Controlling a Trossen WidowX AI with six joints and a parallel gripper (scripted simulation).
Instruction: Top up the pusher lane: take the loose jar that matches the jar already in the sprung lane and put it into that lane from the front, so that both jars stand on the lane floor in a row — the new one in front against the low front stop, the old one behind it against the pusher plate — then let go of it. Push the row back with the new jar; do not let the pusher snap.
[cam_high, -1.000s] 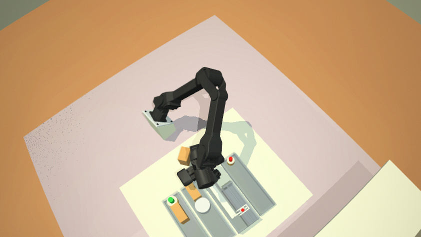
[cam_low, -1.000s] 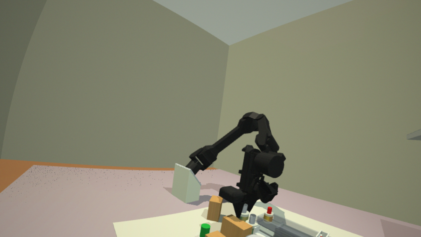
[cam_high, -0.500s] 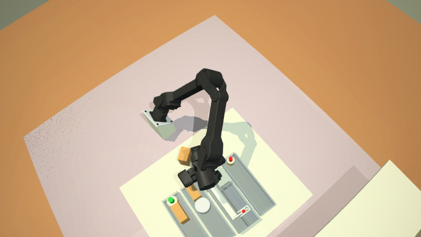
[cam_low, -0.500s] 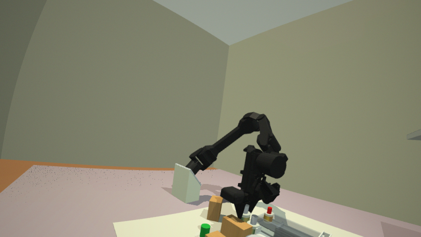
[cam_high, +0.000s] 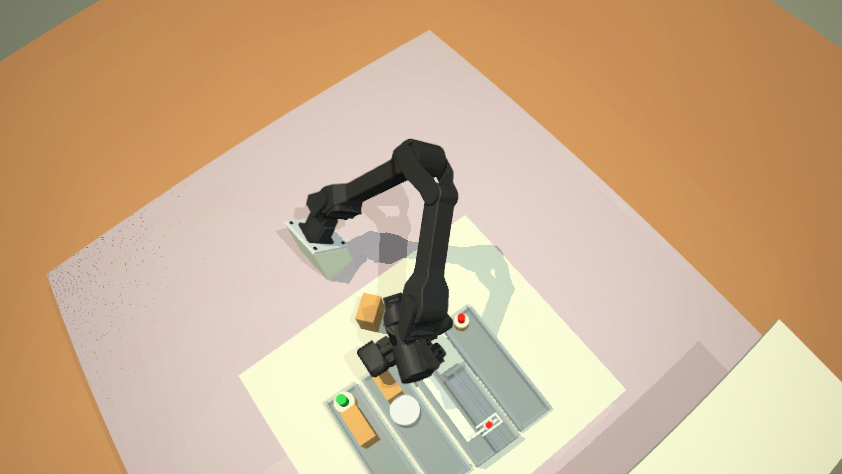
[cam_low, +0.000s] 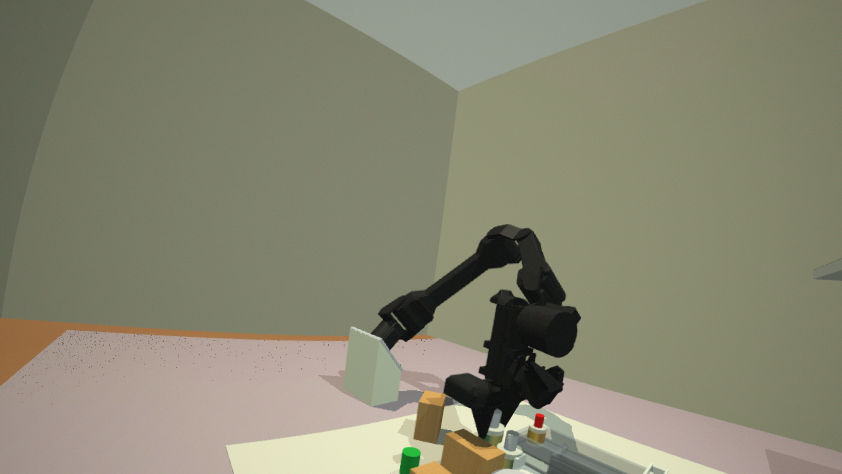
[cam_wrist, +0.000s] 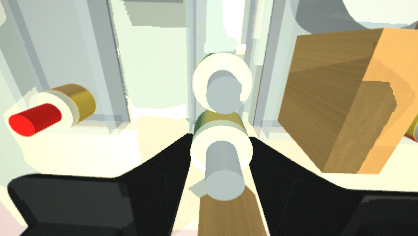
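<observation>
Right now my gripper tip is 15 cm short of the lane, 3 cm to the right of it and 3 cm above it. Also, from my gripper tip: red mark (22 cm ahead, 5 cm to the left, 2 cm above).
</observation>
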